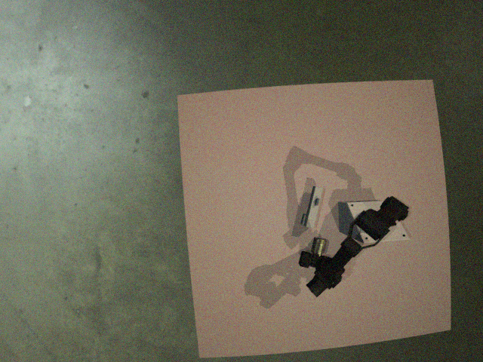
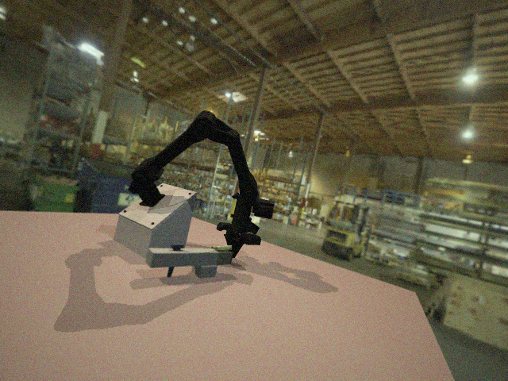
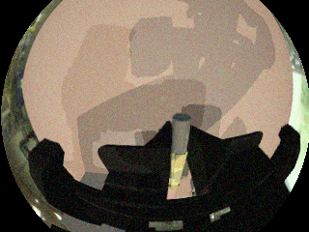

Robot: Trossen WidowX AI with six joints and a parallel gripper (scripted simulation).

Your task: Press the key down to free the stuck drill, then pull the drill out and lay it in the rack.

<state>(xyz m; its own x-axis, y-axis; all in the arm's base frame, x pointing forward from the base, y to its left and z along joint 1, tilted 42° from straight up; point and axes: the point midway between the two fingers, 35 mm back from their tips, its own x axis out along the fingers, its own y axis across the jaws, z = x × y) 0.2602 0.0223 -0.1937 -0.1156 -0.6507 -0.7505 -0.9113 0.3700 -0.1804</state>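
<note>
The drill is 2 cm behind my gripper tip, 4 cm to the right of it and 3 cm above it. Also, from my gripper tip: dark key 3 cm behind, 26 cm to the right, 4 cm above; grey rack 2 cm behind, 5 cm to the right.
</note>
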